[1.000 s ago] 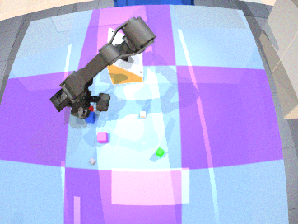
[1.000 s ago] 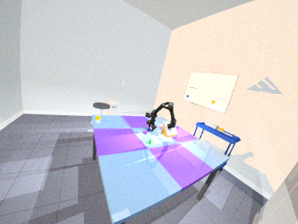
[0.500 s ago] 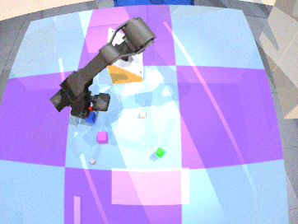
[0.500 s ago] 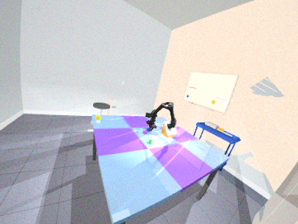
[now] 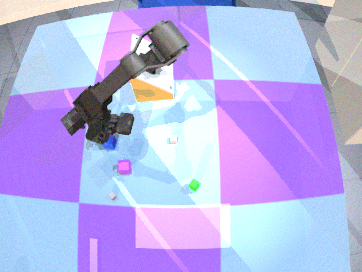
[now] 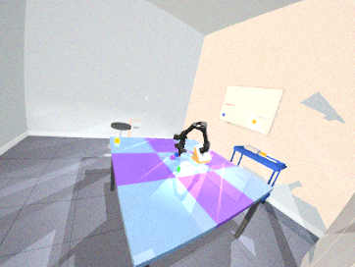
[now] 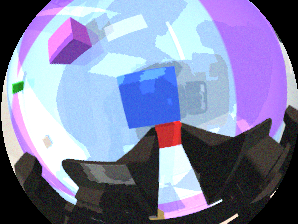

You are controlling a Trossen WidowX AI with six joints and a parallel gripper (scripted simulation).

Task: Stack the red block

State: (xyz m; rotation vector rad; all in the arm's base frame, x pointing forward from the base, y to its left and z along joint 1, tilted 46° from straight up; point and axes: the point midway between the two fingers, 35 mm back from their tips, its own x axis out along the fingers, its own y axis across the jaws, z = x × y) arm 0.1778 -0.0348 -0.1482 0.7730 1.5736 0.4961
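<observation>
Right now my gripper tip is 4 cm short of the blue block and 1 cm below it. Round my gripper tip: red block (right at my gripper tip); magenta block (12 cm ahead, 6 cm to the left, 1 cm above); small pale piece (20 cm to the left, 3 cm ahead).
</observation>
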